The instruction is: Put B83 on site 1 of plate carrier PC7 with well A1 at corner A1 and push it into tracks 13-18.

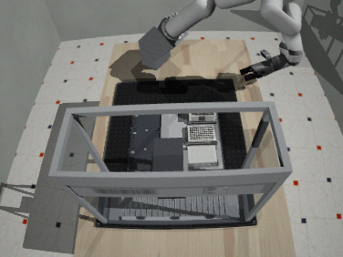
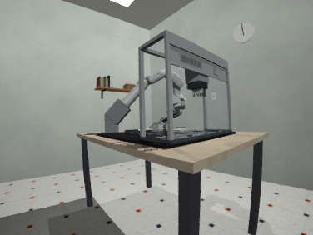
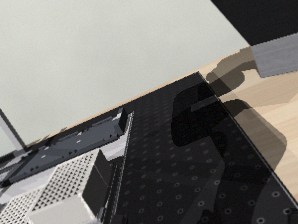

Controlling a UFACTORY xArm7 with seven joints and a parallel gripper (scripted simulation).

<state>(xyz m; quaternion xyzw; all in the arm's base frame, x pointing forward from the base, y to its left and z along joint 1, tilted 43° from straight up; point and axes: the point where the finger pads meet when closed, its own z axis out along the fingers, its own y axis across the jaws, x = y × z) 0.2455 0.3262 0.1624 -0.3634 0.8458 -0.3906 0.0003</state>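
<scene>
Right now the nest S1 is 23 cm to the right of my hand, 18 cm ahead of it and 9 cm below it. Round my hand: 96-well plate B38: 30 cm ahead, 25 cm to the right, 8 cm below; then black perforated deck: 33 cm to the right, 33 cm ahead, 10 cm below; then plate carrier PC7: 50 cm to the right, 31 cm ahead, 8 cm below.
</scene>
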